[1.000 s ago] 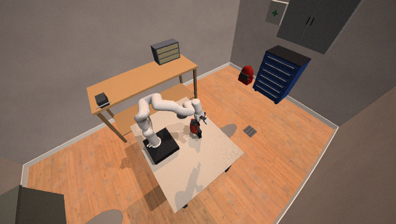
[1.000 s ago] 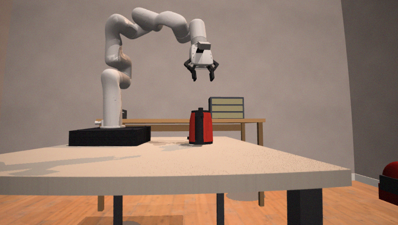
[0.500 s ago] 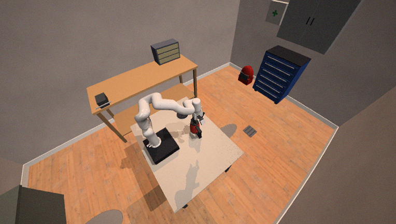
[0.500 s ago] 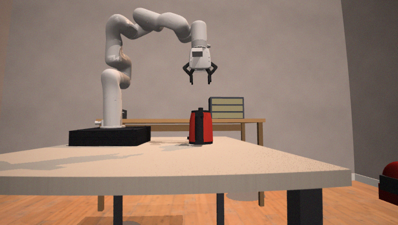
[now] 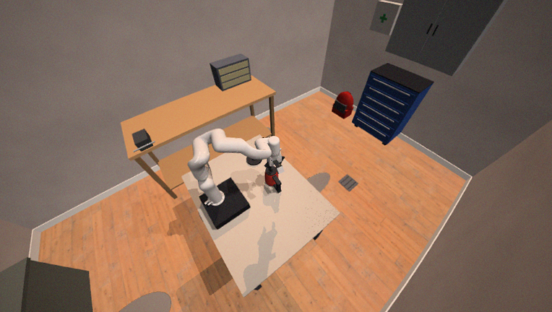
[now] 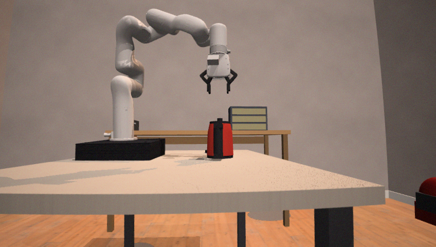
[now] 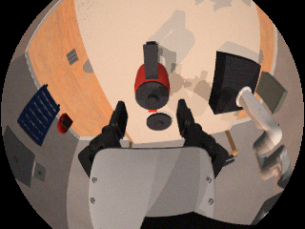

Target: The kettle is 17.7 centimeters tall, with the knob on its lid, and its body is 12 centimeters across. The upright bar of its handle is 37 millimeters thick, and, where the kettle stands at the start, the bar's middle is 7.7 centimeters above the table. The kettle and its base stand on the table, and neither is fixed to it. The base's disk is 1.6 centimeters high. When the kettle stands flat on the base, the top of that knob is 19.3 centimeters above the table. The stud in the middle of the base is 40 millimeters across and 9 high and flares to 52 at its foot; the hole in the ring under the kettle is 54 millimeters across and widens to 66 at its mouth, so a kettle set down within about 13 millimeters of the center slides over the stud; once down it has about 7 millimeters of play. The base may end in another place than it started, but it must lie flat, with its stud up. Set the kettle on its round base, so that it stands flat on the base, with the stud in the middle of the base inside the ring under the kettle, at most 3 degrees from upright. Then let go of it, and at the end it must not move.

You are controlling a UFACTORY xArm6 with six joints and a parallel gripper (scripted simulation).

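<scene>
My gripper is now 1 cm short of the red kettle, 3 cm to the right of it and 20 cm above it. Round my hand: black round base (7 cm ahead, 36 cm to the left, 28 cm below).
</scene>
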